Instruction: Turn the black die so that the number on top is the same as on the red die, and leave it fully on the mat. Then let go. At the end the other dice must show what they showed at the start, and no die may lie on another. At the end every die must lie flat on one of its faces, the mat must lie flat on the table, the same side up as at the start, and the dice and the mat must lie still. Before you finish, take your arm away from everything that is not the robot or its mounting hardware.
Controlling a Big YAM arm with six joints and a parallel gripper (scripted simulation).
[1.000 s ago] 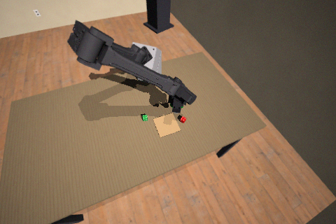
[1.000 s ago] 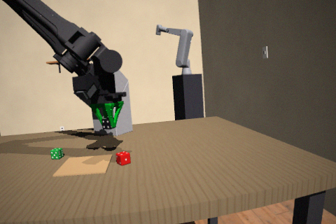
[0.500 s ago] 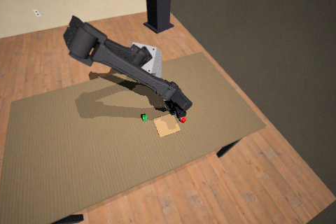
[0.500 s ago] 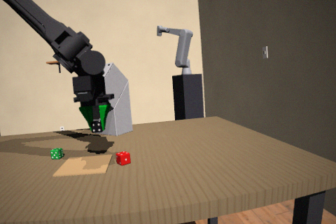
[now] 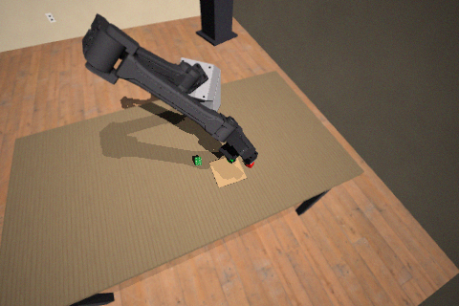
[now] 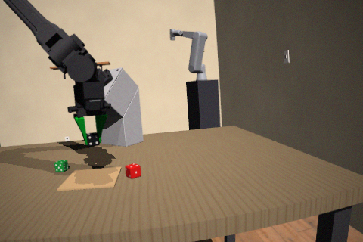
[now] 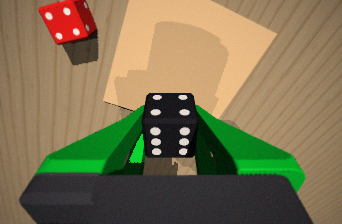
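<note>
Right now the tan mat is 100 mm below my hand, 10 mm to the right of it and 10 mm behind it. From my hand the other things lie so: red die 90 mm to the left, 90 mm below, 40 mm ahead; then black die right at my hand; then green die 130 mm behind, 90 mm to the right, 90 mm below.
</note>
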